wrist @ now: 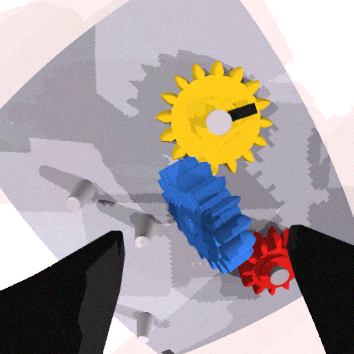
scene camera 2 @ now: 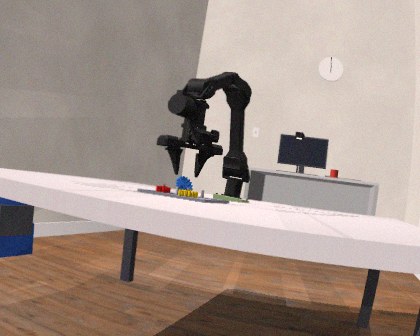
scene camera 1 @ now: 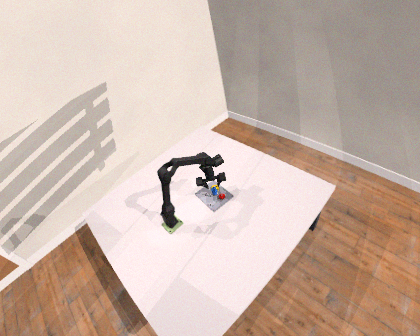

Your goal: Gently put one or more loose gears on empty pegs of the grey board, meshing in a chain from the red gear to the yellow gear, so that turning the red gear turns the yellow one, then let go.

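Frame: origin at the arm's base, x left, y back, z up, level; millimetres.
Where they show: gripper, fingertip midpoint: point(wrist: 207, 240) point(scene camera 2: 186, 176) point(scene camera 1: 213, 187); arm's base, link origin: point(scene camera 2: 231, 197) point(scene camera 1: 172, 222).
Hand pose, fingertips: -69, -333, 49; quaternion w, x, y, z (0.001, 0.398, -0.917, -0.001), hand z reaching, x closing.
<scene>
Things, the pixels of their centre, and the offset from my fingertips, as dx, dy, dz. Level surfaces: height alone.
- grey board, body centre: point(wrist: 181, 213) point(scene camera 2: 184, 192) point(scene camera 1: 213, 193) -2, +14, -47
- yellow gear, body centre: point(wrist: 214, 118) point(scene camera 2: 188, 193) +22, -31, -45
- red gear, body centre: point(wrist: 272, 263) point(scene camera 2: 163, 189) point(scene camera 1: 221, 196) -62, -1, -46
- blue gear, body centre: point(wrist: 205, 214) point(scene camera 2: 183, 185) point(scene camera 1: 214, 190) -3, +1, -28
- white table, surface height: dz -62
The grey board point(scene camera 1: 214, 205) point(wrist: 125, 45) lies on the table. The yellow gear point(scene camera 1: 217, 187) point(scene camera 2: 188, 193) point(wrist: 197, 102) and the red gear point(scene camera 1: 222, 196) point(scene camera 2: 163, 189) point(wrist: 265, 267) sit flat on pegs. The blue gear point(scene camera 1: 214, 191) point(scene camera 2: 184, 183) point(wrist: 205, 215) stands steeply tilted between them, toothed rim up; whether a peg is under it is hidden. Three bare pegs point(wrist: 81, 194) point(wrist: 144, 231) point(wrist: 144, 326) show in the wrist view. My gripper point(scene camera 1: 213, 185) point(scene camera 2: 187, 175) point(wrist: 207, 240) is partly open and empty, above the blue gear. Its right finger hides part of the red gear in the wrist view.
The arm's green base plate point(scene camera 1: 172, 226) point(scene camera 2: 231, 198) is on the white table point(scene camera 1: 260, 200) point(scene camera 2: 300, 225), near the board. A cabinet point(scene camera 2: 320, 192) with a monitor point(scene camera 2: 303, 151) and a red cup point(scene camera 2: 334, 173) stands behind the table.
</scene>
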